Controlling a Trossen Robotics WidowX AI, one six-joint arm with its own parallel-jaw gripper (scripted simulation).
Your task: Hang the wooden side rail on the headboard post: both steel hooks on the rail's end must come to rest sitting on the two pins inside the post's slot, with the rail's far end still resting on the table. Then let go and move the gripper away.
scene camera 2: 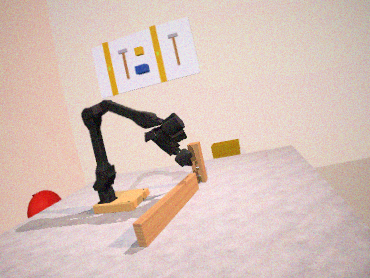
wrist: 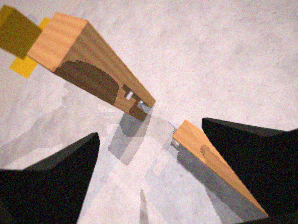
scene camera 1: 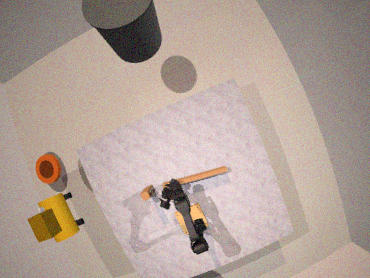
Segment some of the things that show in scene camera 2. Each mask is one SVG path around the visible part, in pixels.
A wooden side rail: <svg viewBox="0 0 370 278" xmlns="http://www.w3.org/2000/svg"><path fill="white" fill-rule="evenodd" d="M196 173L191 173L185 177L177 186L165 194L158 203L132 224L139 246L148 247L153 242L152 240L163 231L174 216L199 189Z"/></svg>
